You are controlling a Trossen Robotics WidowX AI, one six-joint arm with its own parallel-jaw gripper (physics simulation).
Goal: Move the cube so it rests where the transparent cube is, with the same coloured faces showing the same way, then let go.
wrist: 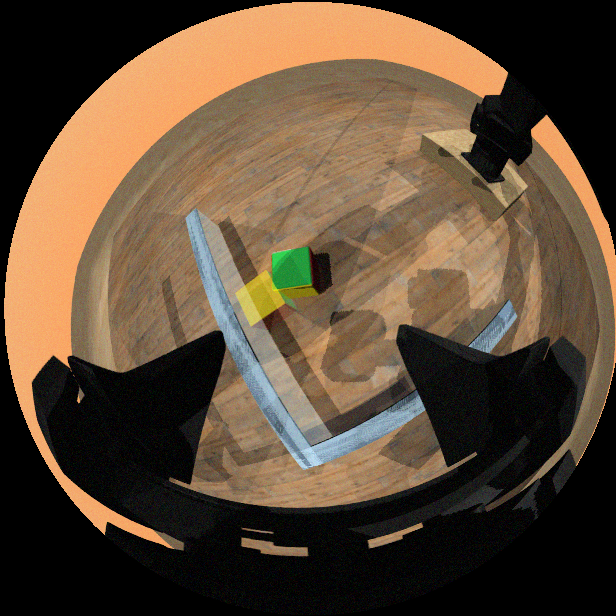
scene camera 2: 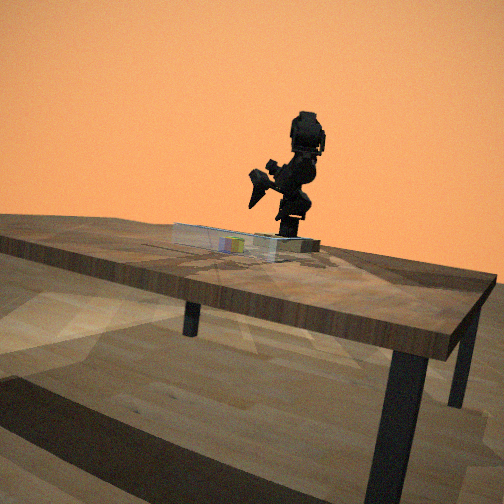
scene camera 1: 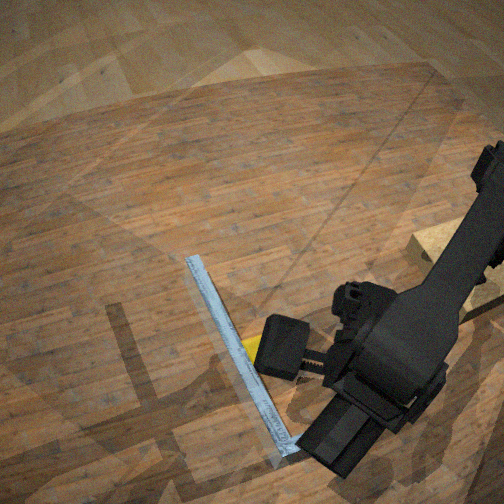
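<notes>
The cube [wrist: 296, 270] shows a green top, an orange lower side and a dark red right side in the wrist view. It sits on the wooden table. The transparent cube [wrist: 258, 298] shows yellow and touches or overlaps the solid cube at its lower left. A yellow patch [scene camera 1: 250, 347] shows in scene camera 1 beside the gripper's finger; the cube itself is hidden there. Small coloured cubes [scene camera 2: 234, 244] show in scene camera 2. My gripper [wrist: 310, 375] is open and empty, above the table, its two dark fingers below the cubes in the wrist view.
A low clear wall [scene camera 1: 238, 357] runs across the table, with a corner [wrist: 305, 455] in the wrist view. The arm's tan base block [scene camera 1: 445, 252] sits at the right. The table's near edge [scene camera 2: 250, 300] is in scene camera 2.
</notes>
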